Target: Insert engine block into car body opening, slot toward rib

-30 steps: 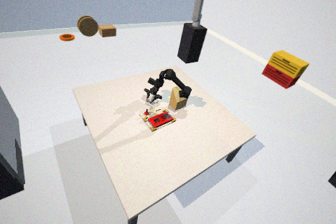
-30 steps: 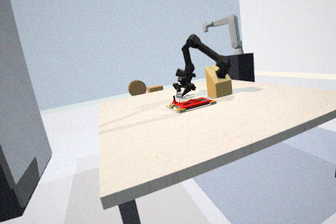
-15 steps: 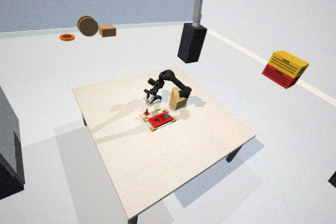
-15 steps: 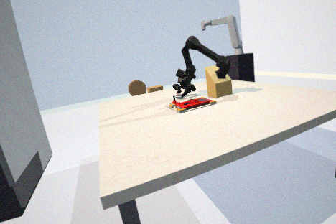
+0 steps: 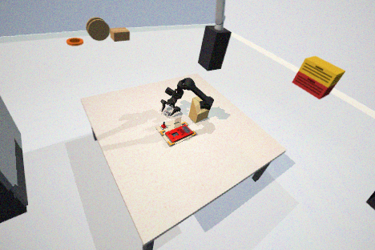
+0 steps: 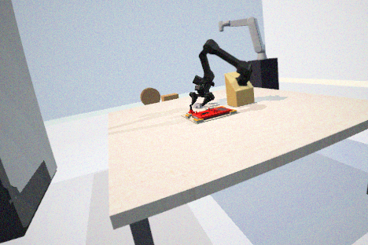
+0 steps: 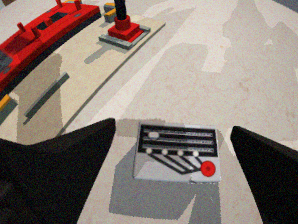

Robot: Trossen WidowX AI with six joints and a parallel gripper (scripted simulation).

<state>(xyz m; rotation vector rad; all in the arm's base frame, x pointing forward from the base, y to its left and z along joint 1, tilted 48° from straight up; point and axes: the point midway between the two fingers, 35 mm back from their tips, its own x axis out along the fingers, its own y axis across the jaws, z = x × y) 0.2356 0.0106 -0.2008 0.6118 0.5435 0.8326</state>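
Now: the engine block 10 mm to the right of my gripper tip, 10 mm below it and 10 mm behind it.
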